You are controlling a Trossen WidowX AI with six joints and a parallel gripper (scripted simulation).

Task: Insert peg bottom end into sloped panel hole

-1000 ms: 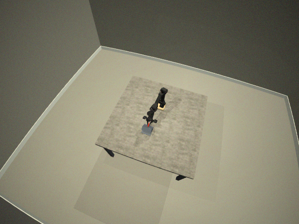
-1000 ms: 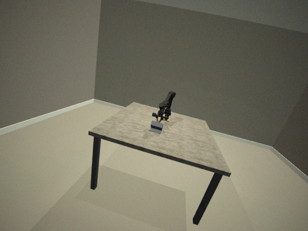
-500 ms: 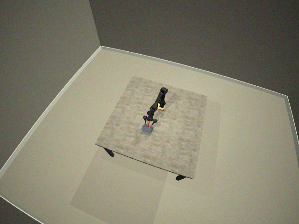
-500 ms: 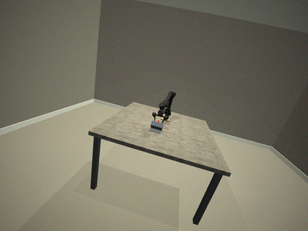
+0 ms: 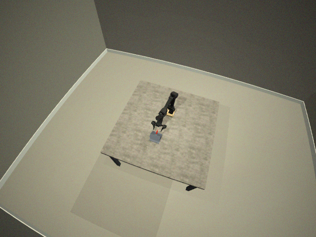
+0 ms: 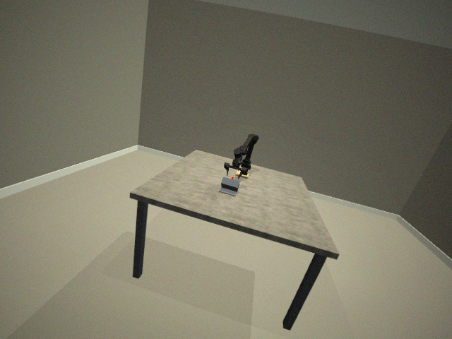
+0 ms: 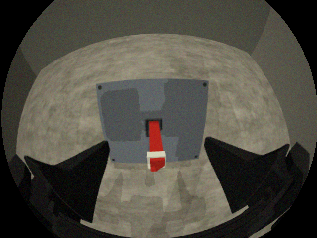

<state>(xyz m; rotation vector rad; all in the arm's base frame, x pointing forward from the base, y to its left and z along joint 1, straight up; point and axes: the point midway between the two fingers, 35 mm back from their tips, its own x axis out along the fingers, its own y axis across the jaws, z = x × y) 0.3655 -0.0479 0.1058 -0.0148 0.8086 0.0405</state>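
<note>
My gripper tip is 10 mm above the red peg. Round my gripper tip: grey sloped panel: 50 mm ahead, 50 mm below.
</note>
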